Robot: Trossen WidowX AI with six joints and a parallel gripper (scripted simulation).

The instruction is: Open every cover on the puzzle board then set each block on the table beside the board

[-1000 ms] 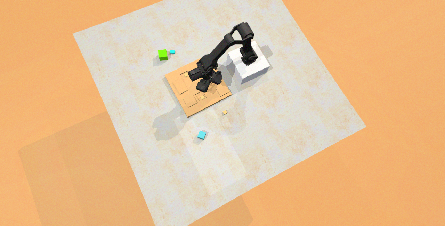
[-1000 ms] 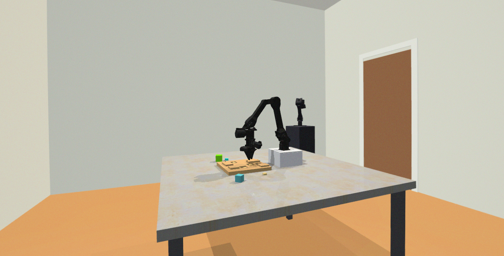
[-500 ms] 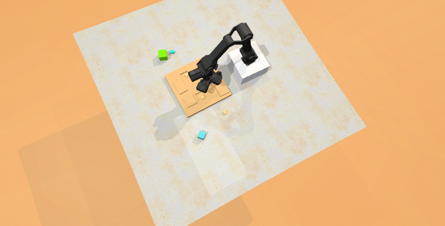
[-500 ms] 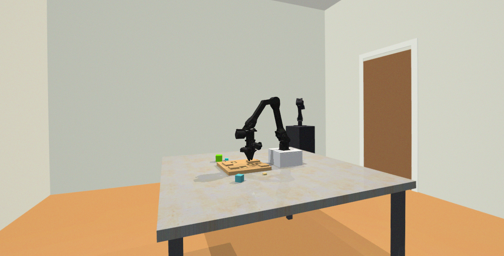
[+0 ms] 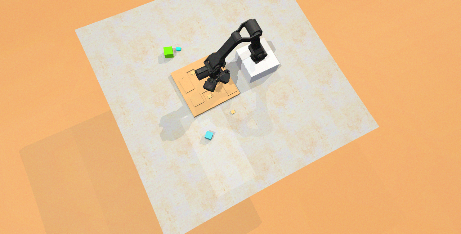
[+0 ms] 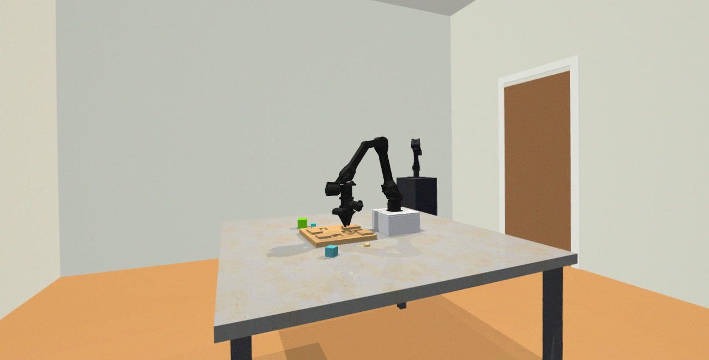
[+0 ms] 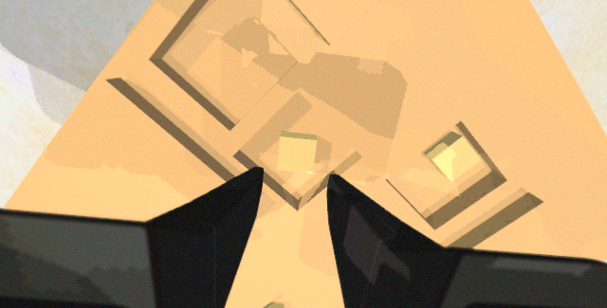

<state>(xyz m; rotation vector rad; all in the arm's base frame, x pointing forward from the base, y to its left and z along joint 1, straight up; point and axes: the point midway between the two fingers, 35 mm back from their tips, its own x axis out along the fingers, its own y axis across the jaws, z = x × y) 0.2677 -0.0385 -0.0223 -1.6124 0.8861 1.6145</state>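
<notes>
My gripper tip is now 4 cm short of the tan puzzle board, 3 cm above it and 1 cm to the left of it. Also, from my gripper tip: small cyan block 30 cm to the right, 5 cm ahead, 4 cm below; green cube 30 cm to the right, 11 cm ahead, 2 cm below; cyan cube 24 cm to the left, 20 cm ahead, 3 cm below.
</notes>
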